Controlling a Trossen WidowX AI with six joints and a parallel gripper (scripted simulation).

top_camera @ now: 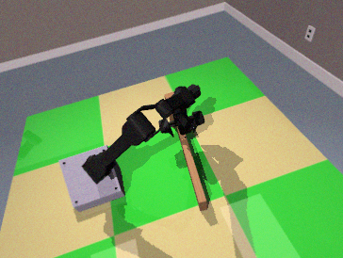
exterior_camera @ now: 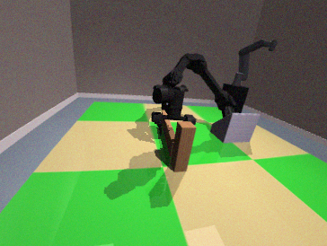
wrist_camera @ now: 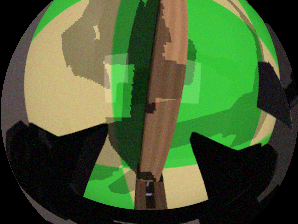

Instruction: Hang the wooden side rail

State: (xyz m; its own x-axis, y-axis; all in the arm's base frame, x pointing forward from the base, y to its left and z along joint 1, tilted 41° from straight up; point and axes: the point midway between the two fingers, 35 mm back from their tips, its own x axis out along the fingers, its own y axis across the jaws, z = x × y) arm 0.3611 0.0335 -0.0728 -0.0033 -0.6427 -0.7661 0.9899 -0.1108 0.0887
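My gripper tip is now 140 mm to the right of the headboard post and 30 mm below it.
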